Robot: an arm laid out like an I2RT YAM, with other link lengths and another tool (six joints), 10 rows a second.
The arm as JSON. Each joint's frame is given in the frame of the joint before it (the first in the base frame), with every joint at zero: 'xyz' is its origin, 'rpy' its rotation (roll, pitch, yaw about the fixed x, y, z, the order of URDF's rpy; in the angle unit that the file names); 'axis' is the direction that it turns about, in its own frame. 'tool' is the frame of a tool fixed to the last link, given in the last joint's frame.
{
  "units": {
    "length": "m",
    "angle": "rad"
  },
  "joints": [
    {
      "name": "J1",
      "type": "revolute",
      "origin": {
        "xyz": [
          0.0,
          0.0,
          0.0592
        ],
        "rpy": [
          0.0,
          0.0,
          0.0
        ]
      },
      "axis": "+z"
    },
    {
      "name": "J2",
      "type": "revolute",
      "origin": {
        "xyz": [
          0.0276,
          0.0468,
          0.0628
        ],
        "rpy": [
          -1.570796,
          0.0,
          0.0
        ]
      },
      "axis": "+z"
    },
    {
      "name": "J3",
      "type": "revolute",
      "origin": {
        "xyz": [
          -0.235,
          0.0,
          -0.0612
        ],
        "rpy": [
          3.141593,
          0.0,
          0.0
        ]
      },
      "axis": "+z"
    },
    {
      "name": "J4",
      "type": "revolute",
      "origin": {
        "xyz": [
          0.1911,
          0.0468,
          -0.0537
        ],
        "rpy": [
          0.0,
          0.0,
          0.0
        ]
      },
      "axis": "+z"
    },
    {
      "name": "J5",
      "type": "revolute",
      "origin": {
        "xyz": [
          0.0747,
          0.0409,
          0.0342
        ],
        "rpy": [
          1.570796,
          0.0,
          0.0
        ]
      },
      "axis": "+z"
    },
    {
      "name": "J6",
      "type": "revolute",
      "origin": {
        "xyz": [
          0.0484,
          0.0,
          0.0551
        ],
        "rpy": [
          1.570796,
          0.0,
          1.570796
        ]
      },
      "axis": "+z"
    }
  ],
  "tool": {
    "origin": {
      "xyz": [
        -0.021,
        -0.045,
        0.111
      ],
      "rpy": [
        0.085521,
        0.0,
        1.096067
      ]
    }
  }
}
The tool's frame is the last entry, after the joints.
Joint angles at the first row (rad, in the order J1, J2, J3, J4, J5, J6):
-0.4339, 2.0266, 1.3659, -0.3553, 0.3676, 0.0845
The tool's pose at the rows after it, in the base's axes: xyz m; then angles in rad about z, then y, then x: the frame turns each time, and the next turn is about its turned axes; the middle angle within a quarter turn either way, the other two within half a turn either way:
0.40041 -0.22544 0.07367 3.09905 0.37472 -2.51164
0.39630 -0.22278 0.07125 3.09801 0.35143 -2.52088
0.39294 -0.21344 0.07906 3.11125 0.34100 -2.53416
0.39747 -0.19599 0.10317 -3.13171 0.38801 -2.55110
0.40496 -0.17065 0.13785 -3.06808 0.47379 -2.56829
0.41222 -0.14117 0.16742 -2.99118 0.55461 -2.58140
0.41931 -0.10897 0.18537 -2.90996 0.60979 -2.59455
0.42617 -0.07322 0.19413 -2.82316 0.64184 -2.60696
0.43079 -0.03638 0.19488 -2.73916 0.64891 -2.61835
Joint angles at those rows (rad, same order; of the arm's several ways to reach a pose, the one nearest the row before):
-0.4339, 2.0266, 1.3655, -0.3607, 0.3675, 0.0845
-0.4324, 2.0228, 1.3658, -0.3893, 0.3679, 0.0834
-0.4198, 1.9866, 1.3659, -0.4396, 0.3588, 0.0826
-0.3931, 1.9133, 1.3659, -0.4755, 0.3206, 0.0822
-0.3542, 1.8168, 1.3658, -0.4999, 0.2623, 0.0826
-0.3057, 1.7382, 1.3659, -0.5102, 0.2054, 0.0822
-0.2466, 1.6924, 1.3659, -0.5118, 0.1600, 0.0826
-0.1745, 1.6718, 1.3658, -0.5087, 0.1276, 0.0826
-0.0944, 1.6699, 1.3659, -0.5087, 0.1120, 0.0826

